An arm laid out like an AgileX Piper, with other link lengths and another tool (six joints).
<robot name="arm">
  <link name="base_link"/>
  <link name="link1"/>
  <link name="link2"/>
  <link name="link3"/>
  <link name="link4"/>
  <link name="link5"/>
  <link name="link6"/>
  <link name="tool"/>
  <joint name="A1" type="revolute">
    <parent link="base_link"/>
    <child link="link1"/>
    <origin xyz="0 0 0.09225" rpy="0 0 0"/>
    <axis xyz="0 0 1"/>
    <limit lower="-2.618" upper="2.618"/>
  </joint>
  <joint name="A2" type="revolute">
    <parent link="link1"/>
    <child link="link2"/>
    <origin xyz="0 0 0" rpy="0 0 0"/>
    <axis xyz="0 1 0"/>
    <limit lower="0" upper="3.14"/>
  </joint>
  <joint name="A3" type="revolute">
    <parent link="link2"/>
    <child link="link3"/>
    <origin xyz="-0.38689 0 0.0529" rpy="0 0 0"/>
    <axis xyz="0 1 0"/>
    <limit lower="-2.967" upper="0"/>
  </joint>
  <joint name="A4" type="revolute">
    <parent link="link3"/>
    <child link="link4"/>
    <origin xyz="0.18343 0 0.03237" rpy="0 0 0"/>
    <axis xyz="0.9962 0 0.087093"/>
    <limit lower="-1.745" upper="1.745"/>
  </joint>
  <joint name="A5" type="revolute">
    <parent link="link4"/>
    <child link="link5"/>
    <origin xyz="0 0 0" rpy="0 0 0"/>
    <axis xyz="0 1 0"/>
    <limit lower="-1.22" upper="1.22"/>
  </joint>
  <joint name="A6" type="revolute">
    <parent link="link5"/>
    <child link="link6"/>
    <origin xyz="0.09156 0 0.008" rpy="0 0 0"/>
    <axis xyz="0.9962 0 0.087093"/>
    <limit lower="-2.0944" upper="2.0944"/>
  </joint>
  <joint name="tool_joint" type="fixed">
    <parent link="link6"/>
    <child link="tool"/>
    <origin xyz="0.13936 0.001 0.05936" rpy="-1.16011 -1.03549 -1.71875"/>
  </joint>
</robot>
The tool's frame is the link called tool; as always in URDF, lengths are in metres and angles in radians.
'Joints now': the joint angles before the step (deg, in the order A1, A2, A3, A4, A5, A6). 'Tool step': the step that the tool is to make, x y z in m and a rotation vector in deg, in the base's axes. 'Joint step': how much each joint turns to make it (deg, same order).
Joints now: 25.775, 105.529, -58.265, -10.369, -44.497, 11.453
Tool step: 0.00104, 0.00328, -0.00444, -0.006, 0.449, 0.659
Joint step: 0.000, 0.543, 0.001, -0.891, -0.249, 0.822
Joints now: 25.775, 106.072, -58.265, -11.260, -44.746, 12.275
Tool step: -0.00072, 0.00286, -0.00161, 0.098, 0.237, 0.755
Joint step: -0.001, 0.197, -0.011, -1.045, -0.154, 0.945
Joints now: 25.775, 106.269, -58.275, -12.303, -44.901, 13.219
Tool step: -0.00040, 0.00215, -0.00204, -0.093, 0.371, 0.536
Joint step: 0.001, 0.119, -0.028, -0.807, 0.178, 0.703
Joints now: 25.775, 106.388, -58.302, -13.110, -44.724, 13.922
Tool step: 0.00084, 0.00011, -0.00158, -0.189, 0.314, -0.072
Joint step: -0.001, 0.060, -0.095, 0.006, 0.407, 0.025
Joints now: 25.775, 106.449, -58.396, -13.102, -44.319, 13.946
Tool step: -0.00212, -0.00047, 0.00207, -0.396, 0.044, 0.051
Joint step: 0.001, -0.560, -0.057, -0.284, 0.851, 0.004
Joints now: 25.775, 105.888, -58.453, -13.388, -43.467, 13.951
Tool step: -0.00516, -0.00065, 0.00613, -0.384, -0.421, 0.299
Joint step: 0.000, -1.059, -0.004, -0.674, 0.857, 0.110
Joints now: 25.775, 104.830, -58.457, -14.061, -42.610, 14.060
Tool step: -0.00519, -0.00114, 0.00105, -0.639, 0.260, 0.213
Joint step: -0.003, -0.972, 0.615, -0.576, 0.877, 0.116
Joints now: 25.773, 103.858, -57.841, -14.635, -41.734, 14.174
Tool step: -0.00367, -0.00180, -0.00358, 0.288, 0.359, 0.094
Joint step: -0.015, -0.233, 1.627, 0.187, -1.247, 0.068
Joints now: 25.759, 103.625, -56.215, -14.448, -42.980, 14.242
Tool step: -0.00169, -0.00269, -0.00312, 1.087, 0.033, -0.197
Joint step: -0.015, 0.235, 1.720, 0.894, -2.459, -0.066
